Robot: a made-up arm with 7 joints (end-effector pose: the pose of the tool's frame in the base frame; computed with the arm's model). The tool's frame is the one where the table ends. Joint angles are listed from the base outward.
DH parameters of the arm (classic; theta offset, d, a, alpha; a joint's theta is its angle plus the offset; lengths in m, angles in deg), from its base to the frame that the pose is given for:
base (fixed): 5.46 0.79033 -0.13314 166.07
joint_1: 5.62 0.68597 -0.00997 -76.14
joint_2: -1.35 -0.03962 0.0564 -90
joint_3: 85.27 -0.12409 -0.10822 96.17
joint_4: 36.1 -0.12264 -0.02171 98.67
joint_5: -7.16 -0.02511 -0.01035 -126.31
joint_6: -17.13 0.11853 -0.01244 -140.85
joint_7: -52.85 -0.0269 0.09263 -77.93
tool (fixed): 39.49 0.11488 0 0
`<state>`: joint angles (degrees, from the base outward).
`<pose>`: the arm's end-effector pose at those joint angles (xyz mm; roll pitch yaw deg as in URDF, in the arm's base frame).
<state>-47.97 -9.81 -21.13 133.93 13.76 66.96 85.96</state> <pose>-125.3 -292.1 60.5 -14.65 -7.95 -48.25</pose>
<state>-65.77 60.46 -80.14 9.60 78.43 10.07 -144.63</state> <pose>-396.6 -230.3 -131.2 -84.87 45.53 160.63</pose>
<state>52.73 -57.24 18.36 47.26 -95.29 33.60 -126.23</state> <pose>-203.1 -377.4 12.7 123.96 -13.31 -31.22</pose>
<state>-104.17 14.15 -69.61 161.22 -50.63 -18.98 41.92</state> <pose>-171.7 -371.3 47.0 -15.51 1.51 -60.09</pose>
